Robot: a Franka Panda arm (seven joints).
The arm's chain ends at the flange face. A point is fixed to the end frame.
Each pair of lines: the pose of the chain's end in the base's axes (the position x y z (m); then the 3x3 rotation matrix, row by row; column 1 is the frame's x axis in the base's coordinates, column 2 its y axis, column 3 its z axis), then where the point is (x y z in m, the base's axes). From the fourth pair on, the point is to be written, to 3 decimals.
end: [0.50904 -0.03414 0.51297], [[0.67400 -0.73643 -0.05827], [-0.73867 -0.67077 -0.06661], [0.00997 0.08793 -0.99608]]
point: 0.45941 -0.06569 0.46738
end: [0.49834 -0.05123 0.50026], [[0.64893 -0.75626 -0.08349], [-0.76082 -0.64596 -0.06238], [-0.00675 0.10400 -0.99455]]
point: 0.44664 -0.08100 0.45579
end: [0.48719 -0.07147 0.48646], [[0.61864 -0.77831 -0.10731], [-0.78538 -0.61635 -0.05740], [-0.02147 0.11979 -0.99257]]
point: 0.43343 -0.09914 0.44309
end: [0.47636 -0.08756 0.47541], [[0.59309 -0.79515 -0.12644], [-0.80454 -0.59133 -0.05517], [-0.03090 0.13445 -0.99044]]
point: 0.421 -0.114 0.433
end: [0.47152 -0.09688 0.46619], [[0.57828 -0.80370 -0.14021], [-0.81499 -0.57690 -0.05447], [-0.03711 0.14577 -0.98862]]
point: 0.415 -0.122 0.425
